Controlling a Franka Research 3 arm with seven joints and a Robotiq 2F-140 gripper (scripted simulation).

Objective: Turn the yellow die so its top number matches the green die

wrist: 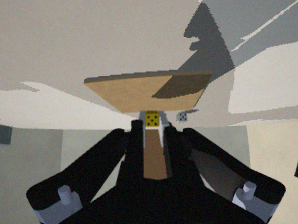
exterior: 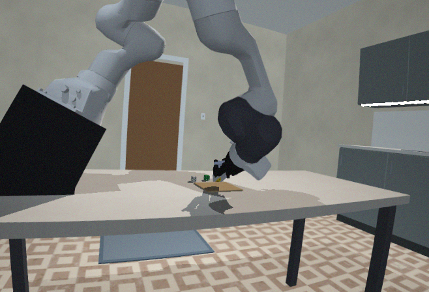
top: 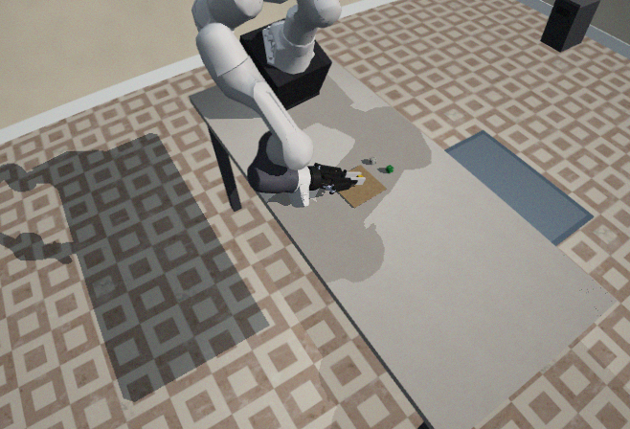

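Right now the tan mat is 4 cm below my hand and 2 cm to the left of it. The rest, counted from my hand: green die 15 cm to the left, 4 cm below, 2 cm behind; yellow die 2 cm to the left, 2 cm below; white die 11 cm to the left, 8 cm behind, 4 cm below.
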